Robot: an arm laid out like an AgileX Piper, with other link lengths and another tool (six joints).
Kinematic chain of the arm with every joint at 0, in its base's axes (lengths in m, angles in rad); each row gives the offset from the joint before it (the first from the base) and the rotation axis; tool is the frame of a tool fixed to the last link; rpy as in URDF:
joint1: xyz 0 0 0.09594 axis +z
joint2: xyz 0 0 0 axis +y
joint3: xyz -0.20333 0 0.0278 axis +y
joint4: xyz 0.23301 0 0.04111 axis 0.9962 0 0.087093
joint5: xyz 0 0 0 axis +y
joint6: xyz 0.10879 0 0.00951 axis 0.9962 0 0.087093
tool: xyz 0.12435 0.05 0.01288 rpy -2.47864 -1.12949 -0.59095
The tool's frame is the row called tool.
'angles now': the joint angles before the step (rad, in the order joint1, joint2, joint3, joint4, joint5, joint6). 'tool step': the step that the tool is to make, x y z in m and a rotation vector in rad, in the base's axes. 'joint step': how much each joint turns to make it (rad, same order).
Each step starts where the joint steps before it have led.
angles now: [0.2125 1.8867 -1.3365 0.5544 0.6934 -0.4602]
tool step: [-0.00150 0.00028 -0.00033 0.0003 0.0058 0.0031]
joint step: [0.0001 -0.0001 0.0000 -0.0001 0.0066 0.0001]
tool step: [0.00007 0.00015 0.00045 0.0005 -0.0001 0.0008]
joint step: [-0.0001 0.0001 -0.0018 0.0001 0.0018 -0.0001]
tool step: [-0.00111 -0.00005 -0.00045 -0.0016 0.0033 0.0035]
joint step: [0.0000 -0.0001 0.0001 -0.0018 0.0044 -0.0007]
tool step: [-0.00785 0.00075 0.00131 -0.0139 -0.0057 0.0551]
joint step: [0.0000 -0.0095 -0.0001 -0.0001 0.0285 -0.0498]
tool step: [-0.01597 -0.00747 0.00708 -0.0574 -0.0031 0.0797]
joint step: [0.0001 -0.0492 0.0001 -0.0705 0.0748 -0.0198]
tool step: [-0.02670 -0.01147 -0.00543 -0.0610 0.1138 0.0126]
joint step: [0.0020 -0.0225 -0.0001 -0.0916 0.1315 0.0851]
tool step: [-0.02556 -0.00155 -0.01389 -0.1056 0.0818 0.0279]
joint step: [0.0690 0.0000 0.0019 -0.1272 0.0760 0.1183]
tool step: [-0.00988 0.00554 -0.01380 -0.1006 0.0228 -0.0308]
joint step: [0.0955 0.0140 0.0000 -0.1285 0.0099 0.1818]
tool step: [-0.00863 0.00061 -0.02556 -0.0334 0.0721 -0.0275]
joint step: [0.0175 0.0758 0.0001 -0.0101 -0.0020 0.0496]
